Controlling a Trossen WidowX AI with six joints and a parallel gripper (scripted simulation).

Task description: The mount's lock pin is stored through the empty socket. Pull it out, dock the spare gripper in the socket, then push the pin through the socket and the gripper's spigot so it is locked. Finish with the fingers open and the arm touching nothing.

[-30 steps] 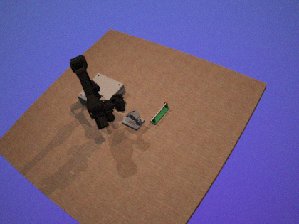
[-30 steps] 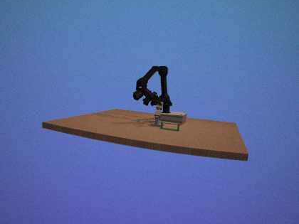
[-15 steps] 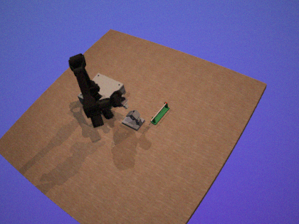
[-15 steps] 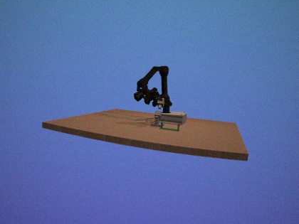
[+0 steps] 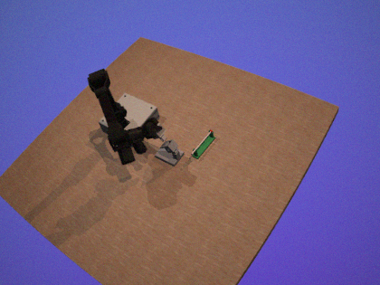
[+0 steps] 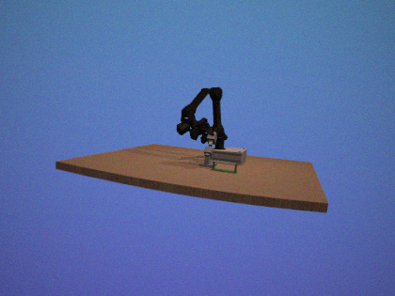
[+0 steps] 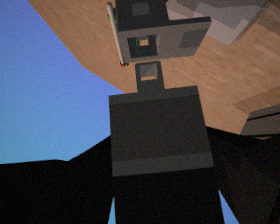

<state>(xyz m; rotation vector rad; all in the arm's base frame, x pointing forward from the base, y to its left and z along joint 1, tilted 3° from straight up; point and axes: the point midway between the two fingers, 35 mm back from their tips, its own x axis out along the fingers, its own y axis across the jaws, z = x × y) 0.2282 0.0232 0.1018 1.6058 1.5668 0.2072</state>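
Now: the green rack 13 cm below my gripper tip, 13 cm ahead of it and 12 cm to the left of it. Also, from my gripper tip: spare gripper (1 cm to the right); grey mount (10 cm below, 5 cm ahead).
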